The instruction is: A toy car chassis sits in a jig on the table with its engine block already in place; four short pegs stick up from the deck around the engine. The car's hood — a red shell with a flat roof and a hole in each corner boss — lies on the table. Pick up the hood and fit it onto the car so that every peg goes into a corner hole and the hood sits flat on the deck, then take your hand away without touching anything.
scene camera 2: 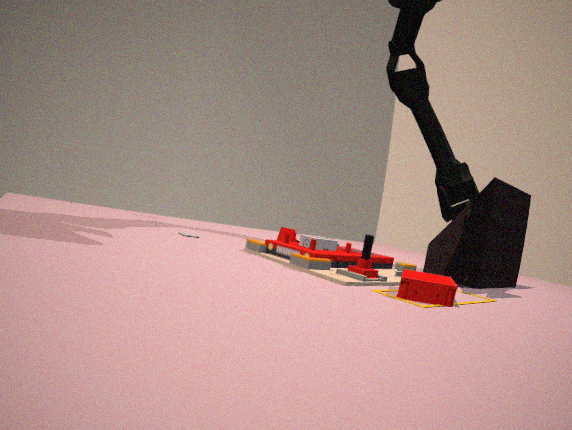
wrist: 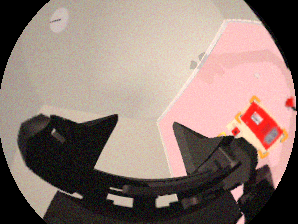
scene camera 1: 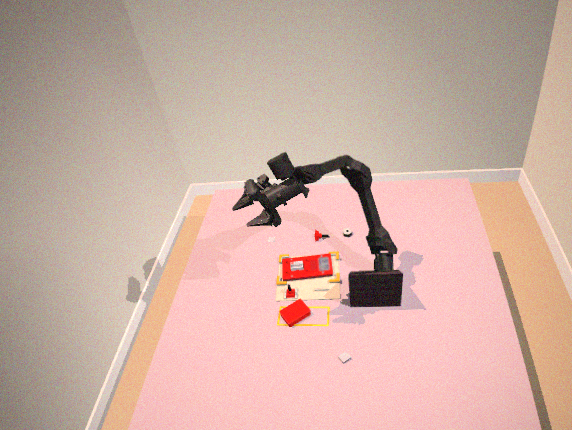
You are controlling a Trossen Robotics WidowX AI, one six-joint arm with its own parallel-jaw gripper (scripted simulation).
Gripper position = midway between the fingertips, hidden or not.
Note:
My gripper point(scene camera 1: 239, 217) is open and holds nothing. Also in view: a red hood point(scene camera 2: 420, 287) and a jig point(scene camera 2: 321, 268).
My gripper is seen too in the wrist view point(wrist: 146, 120). The jig also shows in the wrist view point(wrist: 244, 131) and in scene camera 1 point(scene camera 1: 327, 288). The wrist view does not show the red hood, which is hidden by my gripper.

